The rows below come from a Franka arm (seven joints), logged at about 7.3 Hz.
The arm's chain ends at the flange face. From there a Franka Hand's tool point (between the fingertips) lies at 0.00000 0.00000 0.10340 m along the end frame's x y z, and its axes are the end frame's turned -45 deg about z.
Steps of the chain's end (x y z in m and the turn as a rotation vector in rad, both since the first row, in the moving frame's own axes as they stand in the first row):
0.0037, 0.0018, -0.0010, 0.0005, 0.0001, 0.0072
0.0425, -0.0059, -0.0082, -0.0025, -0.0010, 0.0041
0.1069, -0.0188, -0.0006, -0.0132, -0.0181, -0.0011
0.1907, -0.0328, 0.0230, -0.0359, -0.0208, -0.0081
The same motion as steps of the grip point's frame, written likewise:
0.0014, 0.0039, -0.0010, 0.0003, 0.0004, 0.0072
0.0340, 0.0260, -0.0082, -0.0011, -0.0025, 0.0041
0.0866, 0.0619, -0.0006, 0.0035, -0.0221, -0.0011
0.1539, 0.1128, 0.0229, -0.0107, -0.0401, -0.0081

